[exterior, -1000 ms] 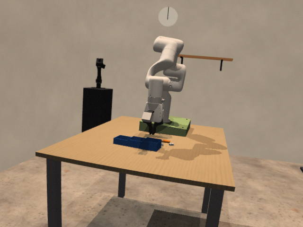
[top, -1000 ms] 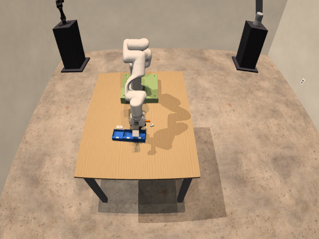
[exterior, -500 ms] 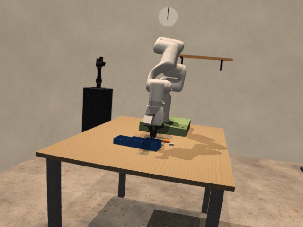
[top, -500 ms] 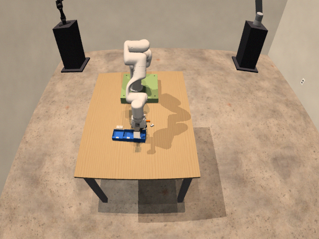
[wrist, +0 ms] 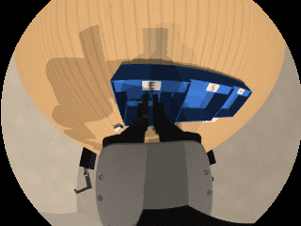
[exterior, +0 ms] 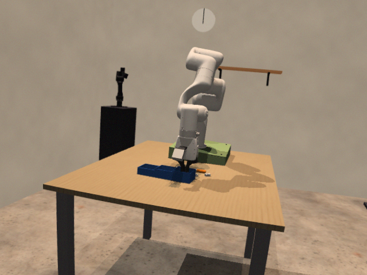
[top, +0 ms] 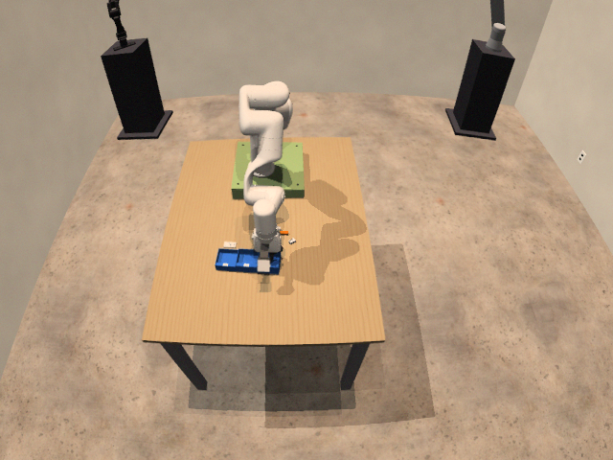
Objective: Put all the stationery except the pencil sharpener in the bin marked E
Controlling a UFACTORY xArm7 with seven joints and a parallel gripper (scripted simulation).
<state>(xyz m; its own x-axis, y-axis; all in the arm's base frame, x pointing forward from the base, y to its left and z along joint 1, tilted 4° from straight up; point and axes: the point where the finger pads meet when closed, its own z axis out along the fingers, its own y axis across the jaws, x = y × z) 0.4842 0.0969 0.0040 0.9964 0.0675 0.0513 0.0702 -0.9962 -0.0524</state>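
Now: hand 12 cm past the black item, 6 cm to the left of it and 4 cm above it. The rest, counted from my hand: orange stick 15 cm behind, 4 cm to the left, 3 cm below; then blue bin tray 1 cm ahead, 8 cm to the right, 2 cm below; then white flat piece 7 cm behind, 17 cm to the right, 4 cm below.
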